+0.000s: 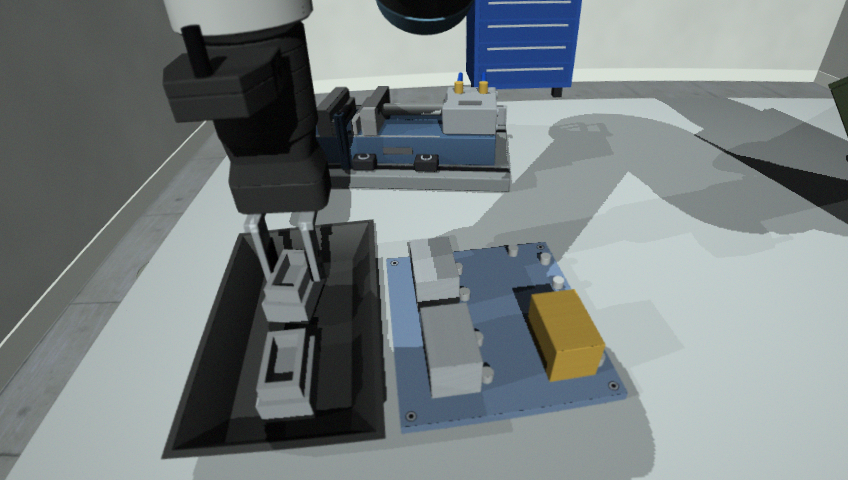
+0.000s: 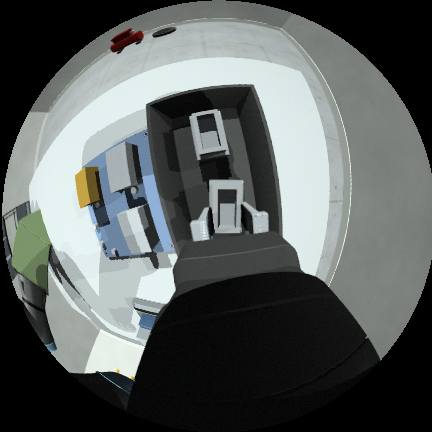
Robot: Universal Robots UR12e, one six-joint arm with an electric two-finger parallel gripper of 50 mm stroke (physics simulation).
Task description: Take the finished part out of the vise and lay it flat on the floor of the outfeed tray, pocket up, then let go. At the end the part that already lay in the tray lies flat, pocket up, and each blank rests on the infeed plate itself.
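Frame: origin at the arm's base, x left, y back, z up, level; centimetres.
Seen in the pictures: gripper, fingertip midpoint: point(image 1: 295, 274) point(image 2: 225, 213).
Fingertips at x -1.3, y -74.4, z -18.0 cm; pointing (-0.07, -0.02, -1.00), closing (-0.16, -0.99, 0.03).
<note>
Offsets run from my fingertips to a thing's middle.
My gripper point(image 1: 292, 277) point(image 2: 225, 213) is shut on the finished part {dy -0.2, dx +0.8, dz -0.4 cm} point(image 1: 285, 309) point(image 2: 227, 212), a light grey block, pocket up and about level. It is inside the dark outfeed tray point(image 1: 365, 368) point(image 2: 265, 165), low over the floor at the end nearer the vise; whether its underside touches the floor I cannot tell. The other part {dy -0.9, dx +9.6, dz -1.3 cm} point(image 1: 284, 408) point(image 2: 210, 140) lies flat, pocket up, farther along the tray, a small gap away. Two grey blanks, one nearer the vise point(image 1: 437, 273) point(image 2: 134, 230) and one farther {dy +11.3, dx +10.2, dz -1.7 cm} point(image 1: 452, 350) point(image 2: 117, 167), rest on the blue infeed plate {dy +16.0, dx +6.2, dz -3.9 cm} point(image 1: 505, 392) point(image 2: 162, 220).
A yellow block {dy +20.4, dx +11.1, dz -1.7 cm} point(image 1: 565, 333) point(image 2: 87, 187) stands on the infeed plate, among short pins. The vise {dy +15.3, dx -28.3, dz +0.7 cm} point(image 1: 416, 148) stands behind the tray and plate, its left end partly hidden by my arm. A blue drawer cabinet point(image 1: 523, 41) is at the back. The tray walls rise around both parts.
</note>
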